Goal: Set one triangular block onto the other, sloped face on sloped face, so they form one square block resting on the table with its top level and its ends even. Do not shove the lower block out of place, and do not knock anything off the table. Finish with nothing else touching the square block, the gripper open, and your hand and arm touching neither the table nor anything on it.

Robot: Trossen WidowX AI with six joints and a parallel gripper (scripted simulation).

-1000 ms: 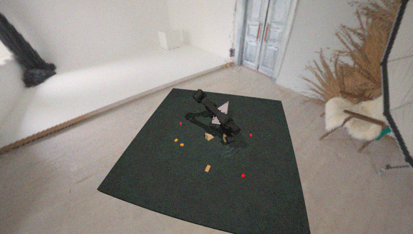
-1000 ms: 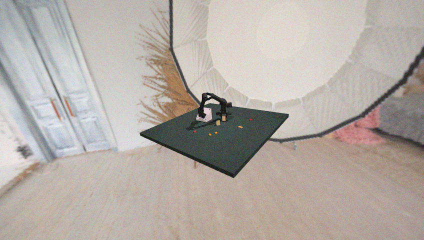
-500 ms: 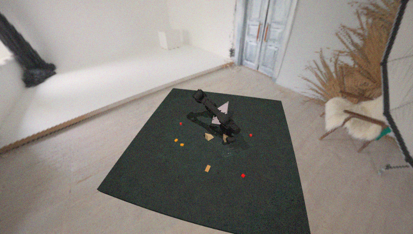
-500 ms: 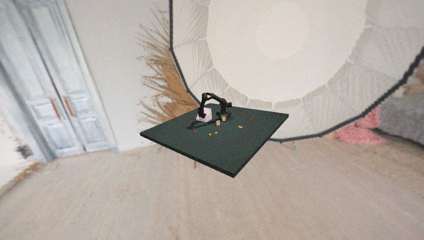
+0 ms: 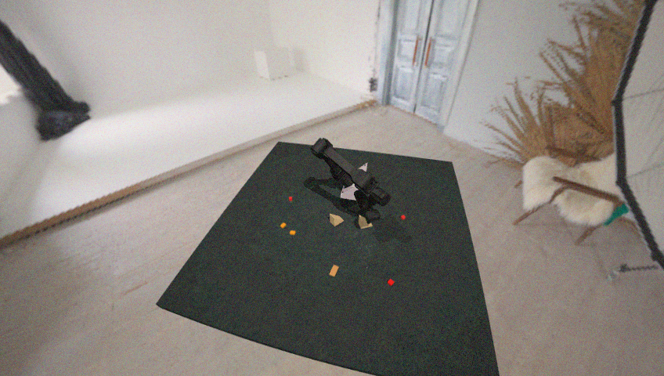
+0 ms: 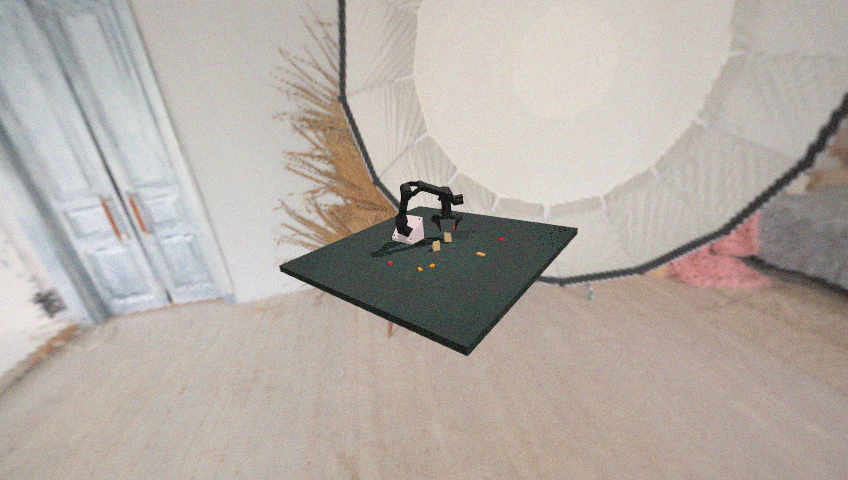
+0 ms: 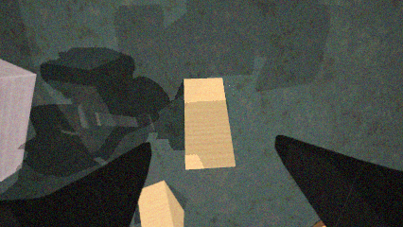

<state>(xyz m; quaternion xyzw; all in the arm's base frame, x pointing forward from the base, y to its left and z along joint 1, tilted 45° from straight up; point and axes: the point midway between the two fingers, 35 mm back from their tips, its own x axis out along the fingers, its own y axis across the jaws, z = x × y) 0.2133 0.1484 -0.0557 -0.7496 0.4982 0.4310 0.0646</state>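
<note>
The triangular block lies 5 cm below my gripper tip and 1 cm to the right of it. Round my gripper tip: small tan piece: 29 cm ahead, 6 cm below, 5 cm to the right.
</note>
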